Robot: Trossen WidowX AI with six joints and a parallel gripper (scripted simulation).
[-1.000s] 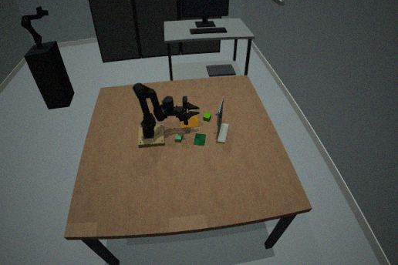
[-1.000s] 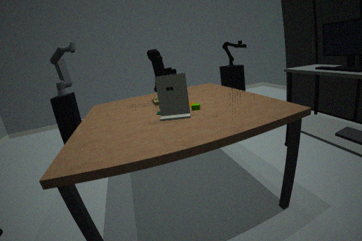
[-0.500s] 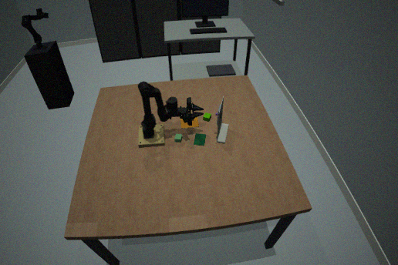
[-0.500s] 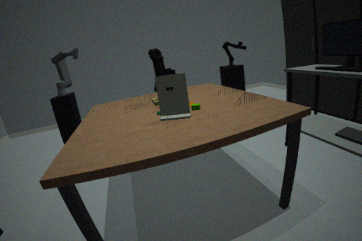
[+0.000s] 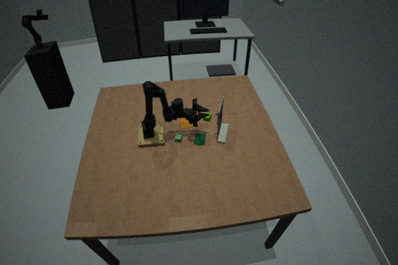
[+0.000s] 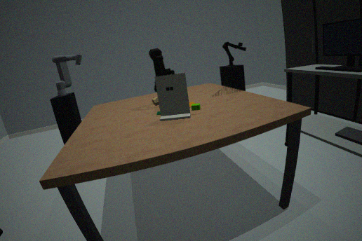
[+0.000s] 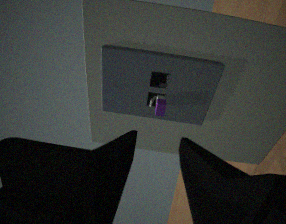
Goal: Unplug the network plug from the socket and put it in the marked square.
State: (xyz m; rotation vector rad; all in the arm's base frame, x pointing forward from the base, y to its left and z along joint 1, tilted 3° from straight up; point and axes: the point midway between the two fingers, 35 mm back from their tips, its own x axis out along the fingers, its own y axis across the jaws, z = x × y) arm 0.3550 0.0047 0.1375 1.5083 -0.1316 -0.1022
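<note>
My gripper tip is now 5 cm short of the network plug and 2 cm to the left of it. Also, from my gripper tip: grey upright panel (7 cm ahead, 6 cm below, 4 cm to the right); pale green cube (20 cm behind, 15 cm below, 4 cm to the right); bright green cube (15 cm below, 12 cm to the left, 2 cm ahead).
</note>
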